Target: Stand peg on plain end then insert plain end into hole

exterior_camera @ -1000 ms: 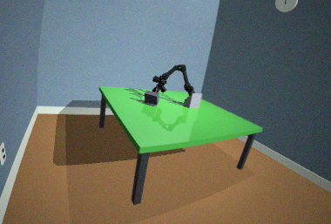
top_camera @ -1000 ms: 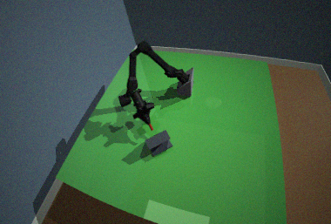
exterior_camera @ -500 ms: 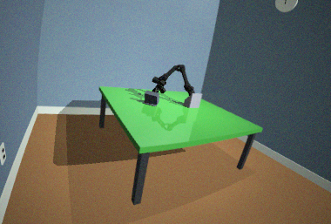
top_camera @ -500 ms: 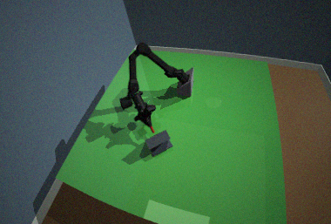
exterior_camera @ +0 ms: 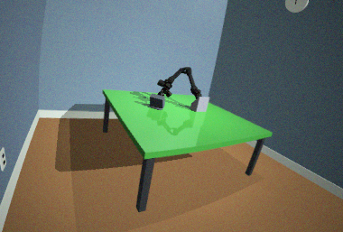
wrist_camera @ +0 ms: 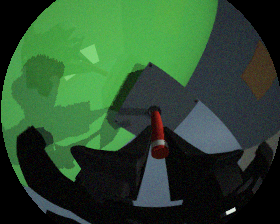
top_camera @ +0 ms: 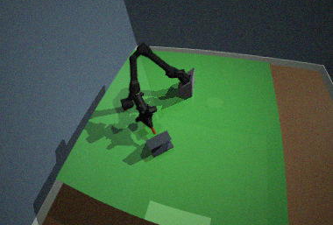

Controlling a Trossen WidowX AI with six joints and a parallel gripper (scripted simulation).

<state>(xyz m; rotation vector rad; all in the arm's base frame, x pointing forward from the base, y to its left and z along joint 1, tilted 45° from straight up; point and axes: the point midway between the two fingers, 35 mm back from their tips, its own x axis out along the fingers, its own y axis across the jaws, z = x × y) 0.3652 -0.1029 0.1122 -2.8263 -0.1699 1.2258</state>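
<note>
Right now my gripper tip is 5 cm to the right of the sloped grey panel, 5 cm short of it and 4 cm above it. Also, from my gripper tip: red peg 1 cm to the right, 1 cm behind, 1 cm above.
</note>
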